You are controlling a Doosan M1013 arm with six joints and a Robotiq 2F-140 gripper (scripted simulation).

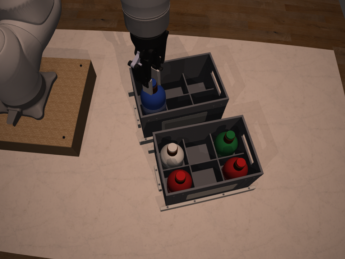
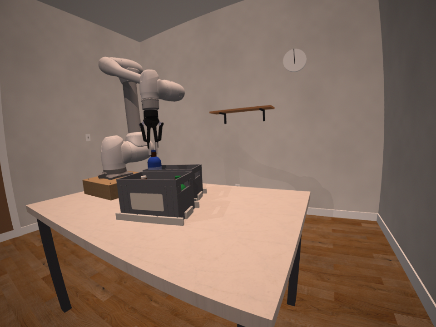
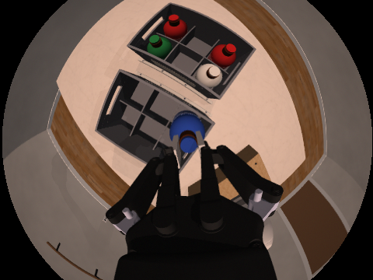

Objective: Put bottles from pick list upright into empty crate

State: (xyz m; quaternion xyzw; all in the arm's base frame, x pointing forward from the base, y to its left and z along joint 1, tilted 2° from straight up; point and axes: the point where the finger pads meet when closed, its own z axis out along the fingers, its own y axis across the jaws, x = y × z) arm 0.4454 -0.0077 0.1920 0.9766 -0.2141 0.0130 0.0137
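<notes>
The blue bottle lies 80 mm below my hand. Also, from my hand: green bottle: 240 mm ahead, 200 mm below, 70 mm to the right; then pick list: 280 mm below, 210 mm to the left; then white bottle: 200 mm below, 130 mm to the right, 80 mm ahead.
</notes>
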